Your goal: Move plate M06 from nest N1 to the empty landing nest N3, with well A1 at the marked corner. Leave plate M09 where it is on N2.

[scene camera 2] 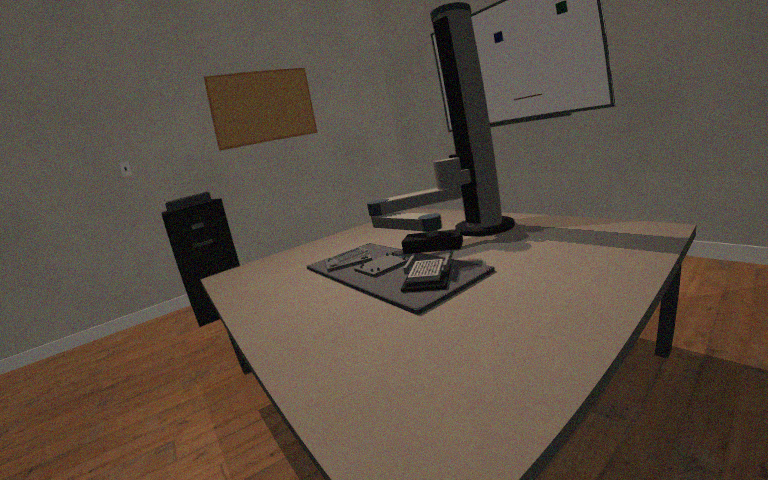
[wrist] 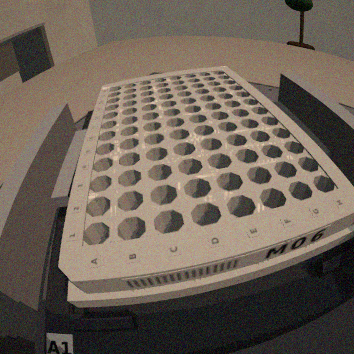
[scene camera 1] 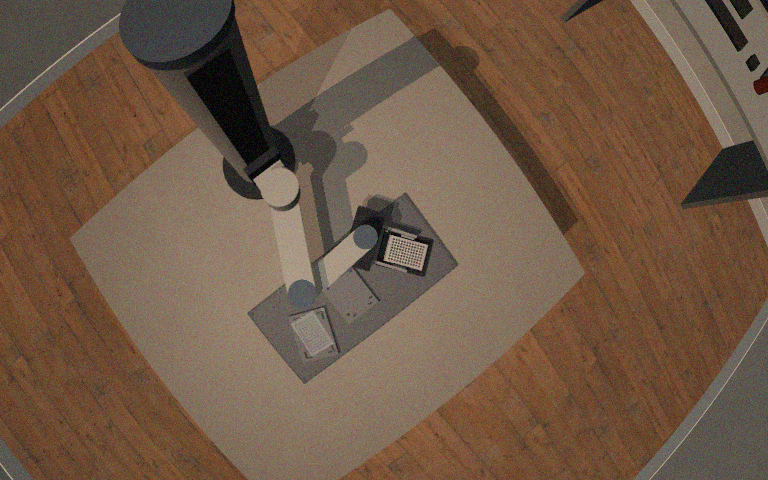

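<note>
White plate M06 (scene camera 1: pixel 406 252) (scene camera 2: pixel 425 267) (wrist: pixel 195 165) lies between the long fingers of my gripper (scene camera 1: pixel 397 250) (scene camera 2: pixel 428 264) (wrist: pixel 179 99), which is shut on it. It is in or barely above a dark nest (scene camera 1: pixel 428 259) (scene camera 2: pixel 423 288) (wrist: pixel 175 325); any gap is too small to tell. In the wrist view its well A1 (wrist: pixel 96 233) is at the near left, the same corner as the nest's A1 label (wrist: pixel 59 346). No nest number is readable. A bare grey nest (scene camera 1: pixel 352 297) (scene camera 2: pixel 382 264) is in the middle. The other plate (scene camera 1: pixel 312 332) (scene camera 2: pixel 349 259), apparently M09, sits on the far nest.
The nests stand in a row on a dark grey board (scene camera 1: pixel 390 294) (scene camera 2: pixel 376 284) on the beige table (scene camera 1: pixel 453 169) (scene camera 2: pixel 453 367). The arm's column (scene camera 1: pixel 195 101) (scene camera 2: pixel 481 124) rises behind them. The arm's pale link (scene camera 1: pixel 291 243) reaches out near the far plate.
</note>
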